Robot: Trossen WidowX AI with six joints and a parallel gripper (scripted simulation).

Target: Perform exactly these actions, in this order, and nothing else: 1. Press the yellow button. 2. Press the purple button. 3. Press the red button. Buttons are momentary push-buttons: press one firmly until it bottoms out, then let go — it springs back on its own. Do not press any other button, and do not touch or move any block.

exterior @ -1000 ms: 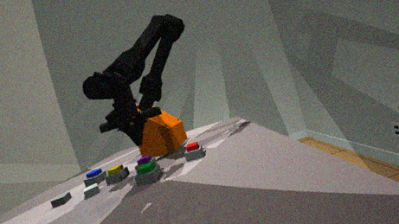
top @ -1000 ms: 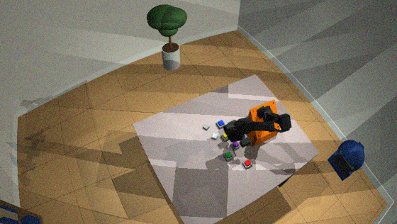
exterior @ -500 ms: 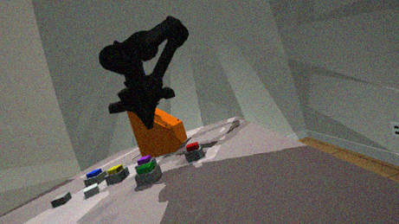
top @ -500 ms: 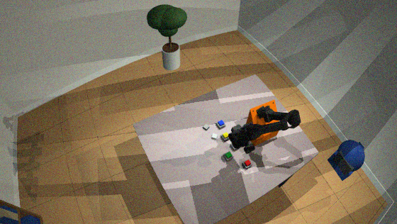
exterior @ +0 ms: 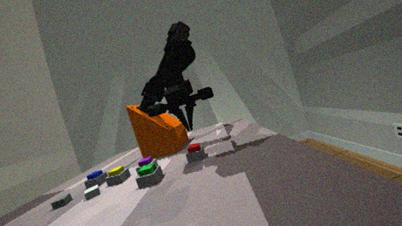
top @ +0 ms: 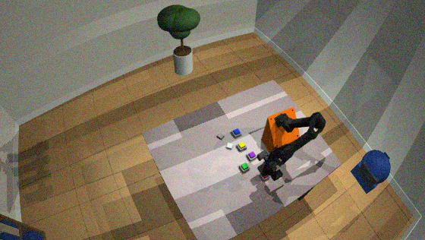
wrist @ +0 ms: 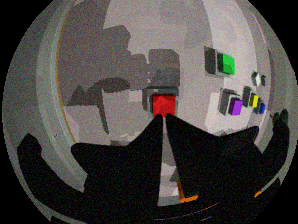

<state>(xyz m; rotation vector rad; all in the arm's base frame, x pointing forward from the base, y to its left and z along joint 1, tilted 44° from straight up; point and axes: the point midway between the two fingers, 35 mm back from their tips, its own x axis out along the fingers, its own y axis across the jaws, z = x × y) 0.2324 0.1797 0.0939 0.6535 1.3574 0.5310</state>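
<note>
The red button is 1 cm behind my gripper tip, 1 cm to the right of it and 5 cm below it. From my gripper tip the other things lie so: purple button 2 cm behind, 17 cm to the right, 5 cm below; then yellow button 26 cm to the right, 5 cm below; then green button 6 cm ahead, 13 cm to the right, 5 cm below.
</note>
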